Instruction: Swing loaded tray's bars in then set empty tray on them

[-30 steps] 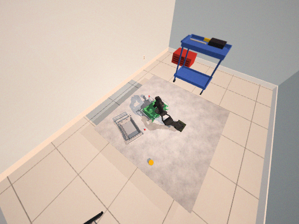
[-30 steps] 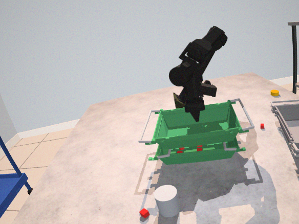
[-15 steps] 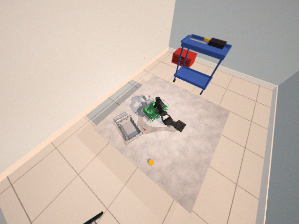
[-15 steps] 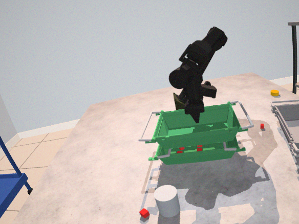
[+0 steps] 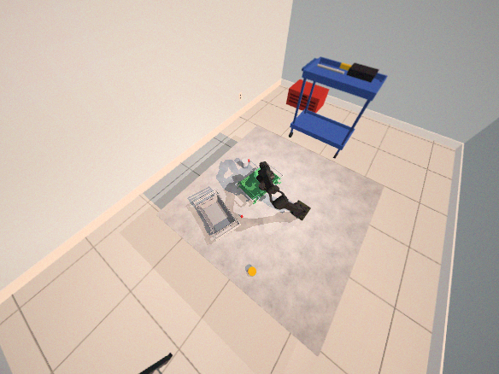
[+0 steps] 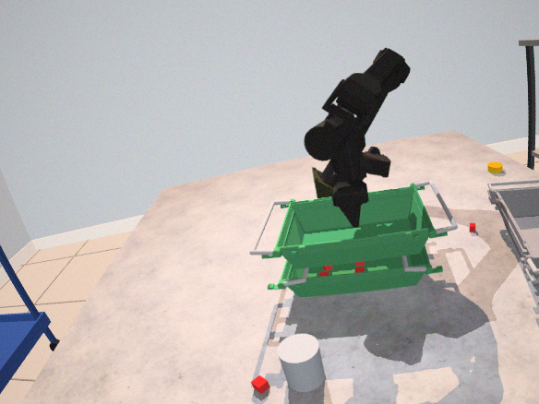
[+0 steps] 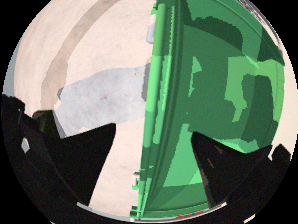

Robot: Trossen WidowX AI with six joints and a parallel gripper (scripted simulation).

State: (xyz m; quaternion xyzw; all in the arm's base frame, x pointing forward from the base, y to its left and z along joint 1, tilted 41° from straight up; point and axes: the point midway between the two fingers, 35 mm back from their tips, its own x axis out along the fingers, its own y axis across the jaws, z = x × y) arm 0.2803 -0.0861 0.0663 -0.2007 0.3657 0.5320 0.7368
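Right now my gripper tip is 70 mm short of the green tray, 20 mm to the left of it and 30 mm below it. Round my gripper tip: disc (170 mm behind, 540 mm to the left, 70 mm below).
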